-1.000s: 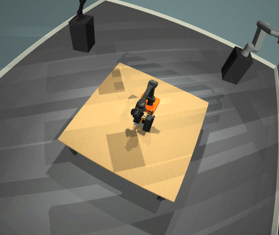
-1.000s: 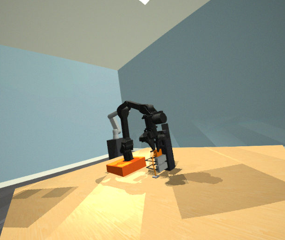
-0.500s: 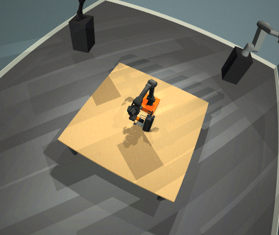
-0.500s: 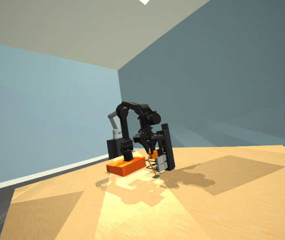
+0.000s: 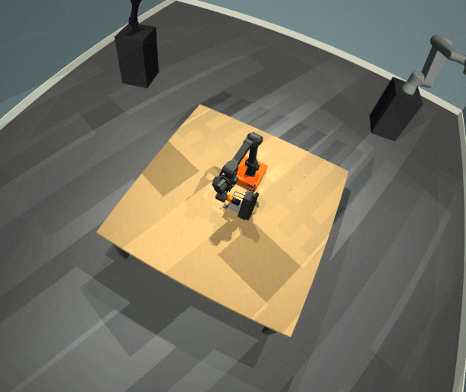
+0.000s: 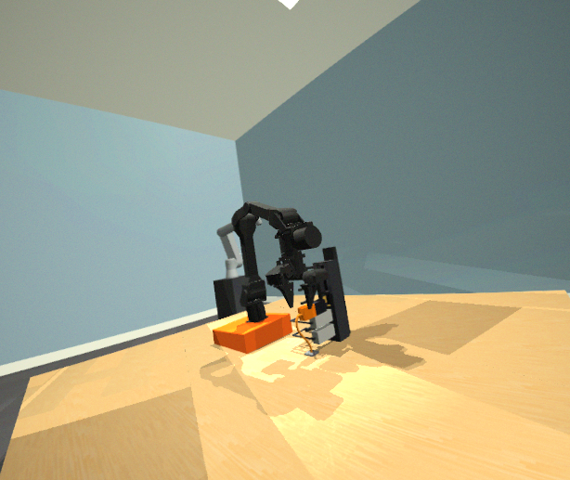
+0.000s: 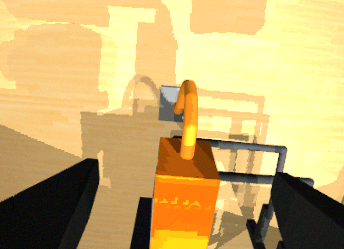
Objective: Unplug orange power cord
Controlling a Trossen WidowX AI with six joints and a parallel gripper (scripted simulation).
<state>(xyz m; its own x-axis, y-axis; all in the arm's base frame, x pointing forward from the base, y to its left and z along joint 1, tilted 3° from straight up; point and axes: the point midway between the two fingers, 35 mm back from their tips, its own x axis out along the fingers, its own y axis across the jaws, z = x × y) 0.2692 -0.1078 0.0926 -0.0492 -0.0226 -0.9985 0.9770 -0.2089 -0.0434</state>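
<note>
My gripper tip is now 1 cm short of the orange plug, 4 cm to the right of it and 1 cm above it.
</note>
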